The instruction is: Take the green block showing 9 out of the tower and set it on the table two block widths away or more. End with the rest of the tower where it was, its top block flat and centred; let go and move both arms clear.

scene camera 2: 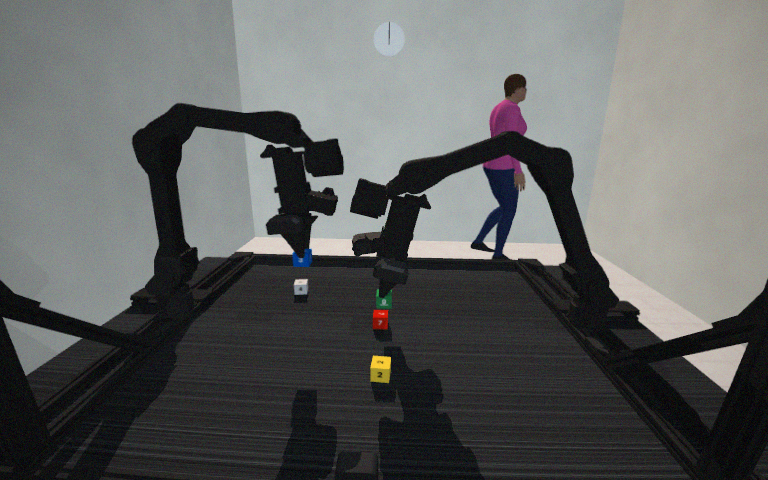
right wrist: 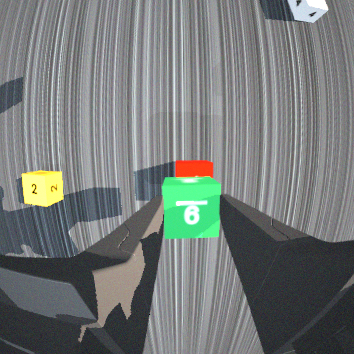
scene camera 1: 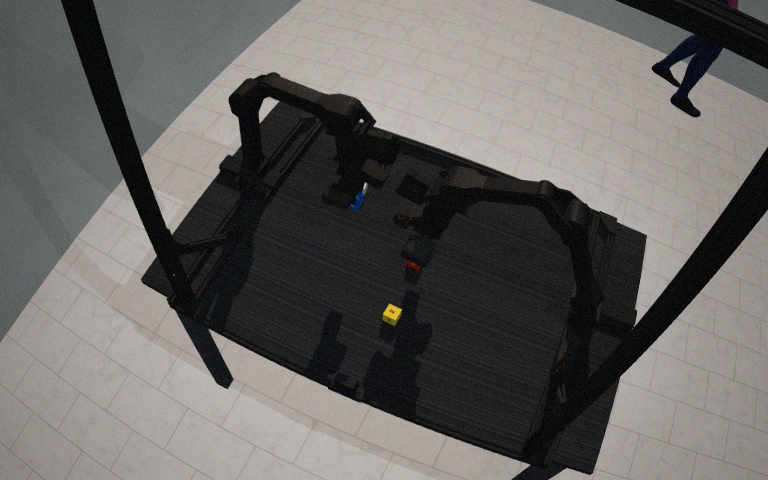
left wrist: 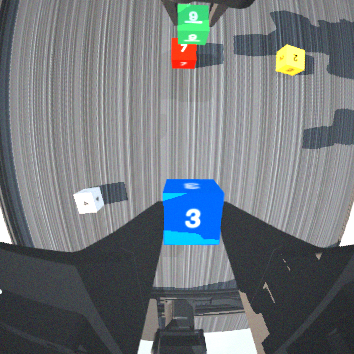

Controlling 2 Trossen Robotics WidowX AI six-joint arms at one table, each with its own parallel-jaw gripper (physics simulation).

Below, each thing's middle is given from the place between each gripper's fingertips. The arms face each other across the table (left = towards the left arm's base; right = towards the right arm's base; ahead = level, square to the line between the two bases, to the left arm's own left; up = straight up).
Right now the blue block (left wrist: 192,208) is 1 cm below my left hand. Also, from my left hand: yellow block (right wrist: 42,187) (17 cm to the right, 16 cm behind, 15 cm below).
Now: the yellow block 160 mm behind my right hand, 70 mm below it and 10 mm to the right of it. Also, from my right hand: blue block: 170 mm to the left, 80 mm above.
